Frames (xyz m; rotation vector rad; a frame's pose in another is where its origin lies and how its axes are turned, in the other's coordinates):
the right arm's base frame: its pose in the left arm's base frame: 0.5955 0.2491 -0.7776 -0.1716 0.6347 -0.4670
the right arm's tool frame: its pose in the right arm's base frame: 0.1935 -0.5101 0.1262 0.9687 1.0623 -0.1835
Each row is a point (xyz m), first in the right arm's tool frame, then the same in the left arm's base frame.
Working: the right arm's tool frame: its pose in the left arm's base frame: 0.6217 -0.2904 -0.6299 1.0138 1.3465 -1.0025

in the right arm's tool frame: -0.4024 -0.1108 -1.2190
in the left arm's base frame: 0.1904 0.8461 -0.2028
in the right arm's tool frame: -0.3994 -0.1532 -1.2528
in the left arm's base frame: 0.1404 0.8673 -0.2049
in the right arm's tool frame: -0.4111 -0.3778 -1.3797
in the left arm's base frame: -0.1100 0.9285 -0.1892
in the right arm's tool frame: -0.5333 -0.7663 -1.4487
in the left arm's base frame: -0.5013 0.8878 -0.0631
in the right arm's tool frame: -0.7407 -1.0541 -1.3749
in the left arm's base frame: -0.7560 0.7354 0.1446
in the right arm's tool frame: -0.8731 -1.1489 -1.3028
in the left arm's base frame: -0.8263 0.6381 0.2762
